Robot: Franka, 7 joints.
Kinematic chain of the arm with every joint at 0, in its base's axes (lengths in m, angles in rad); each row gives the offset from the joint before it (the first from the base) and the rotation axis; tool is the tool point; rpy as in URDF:
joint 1: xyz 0 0 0.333 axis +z
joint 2: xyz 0 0 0 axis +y
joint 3: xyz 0 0 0.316 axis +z
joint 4: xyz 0.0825 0 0 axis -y
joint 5: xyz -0.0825 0 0.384 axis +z
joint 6: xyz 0 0 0 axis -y
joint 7: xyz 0.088 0 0 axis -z
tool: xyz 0 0 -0.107 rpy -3.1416 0 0
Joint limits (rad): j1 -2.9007..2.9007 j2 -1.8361..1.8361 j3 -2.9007..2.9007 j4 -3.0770..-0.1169 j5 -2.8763..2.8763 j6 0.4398..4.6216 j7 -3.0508..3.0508
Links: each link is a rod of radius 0.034 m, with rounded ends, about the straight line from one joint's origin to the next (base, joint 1, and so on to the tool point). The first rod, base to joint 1, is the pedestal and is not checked.
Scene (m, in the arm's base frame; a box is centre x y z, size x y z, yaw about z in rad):
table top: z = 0
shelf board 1: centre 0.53 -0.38 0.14 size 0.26 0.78 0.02 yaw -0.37
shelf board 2: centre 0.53 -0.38 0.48 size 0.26 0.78 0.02 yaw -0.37
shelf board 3: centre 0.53 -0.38 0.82 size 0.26 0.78 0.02 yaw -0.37
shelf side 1: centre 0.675 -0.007 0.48 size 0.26 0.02 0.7 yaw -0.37
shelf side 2: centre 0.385 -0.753 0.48 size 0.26 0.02 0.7 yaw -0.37
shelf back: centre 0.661 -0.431 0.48 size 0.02 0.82 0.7 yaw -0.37
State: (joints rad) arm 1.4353 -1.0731 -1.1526 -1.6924 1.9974 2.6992 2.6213
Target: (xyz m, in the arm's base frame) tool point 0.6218 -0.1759 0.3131
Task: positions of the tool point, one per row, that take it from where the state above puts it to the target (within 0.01 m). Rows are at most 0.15 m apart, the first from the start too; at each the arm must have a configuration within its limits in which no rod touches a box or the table.
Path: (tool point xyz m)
1: 0.4758 -0.2313 0.6748
2: 0.4015 -0.2037 0.6787
3: 0.3210 -0.1694 0.6776
4: 0.3854 -0.1498 0.5562
5: 0.4099 -0.1211 0.4307
6: 0.3963 -0.0884 0.3131
7: 0.4765 -0.1230 0.3167
8: 0.5523 -0.1524 0.3152
9: 0.6218 -0.1759 0.3131

